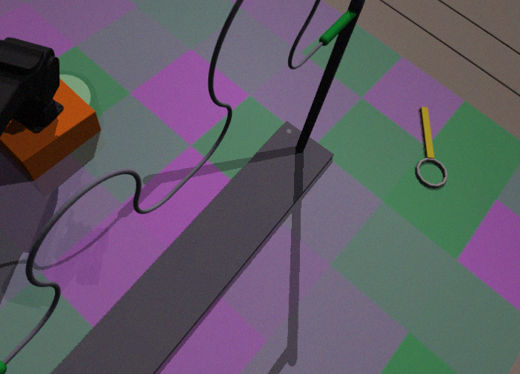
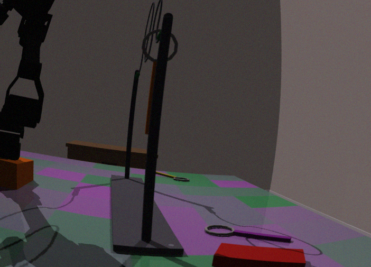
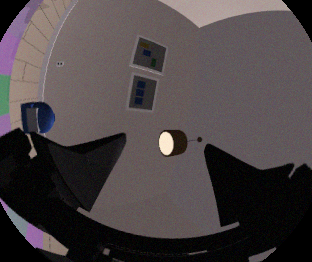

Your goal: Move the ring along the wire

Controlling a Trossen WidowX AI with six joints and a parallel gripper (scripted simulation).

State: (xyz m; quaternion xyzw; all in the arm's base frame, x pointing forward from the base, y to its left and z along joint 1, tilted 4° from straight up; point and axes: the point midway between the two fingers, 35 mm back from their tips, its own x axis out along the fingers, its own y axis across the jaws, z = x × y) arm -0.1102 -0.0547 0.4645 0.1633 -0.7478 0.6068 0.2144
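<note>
Now: gripper tip 44 cm short of the orange-handled ring, 28 cm to the left of it and 27 cm above it. From my gripper tip the other things lie so: red block (58 cm ahead, 45 cm to the right, 55 cm below); then purple-handled ring (63 cm ahead, 30 cm to the right, 55 cm below); then yellow-handled ring (74 cm ahead, 39 cm to the left, 55 cm below).
</note>
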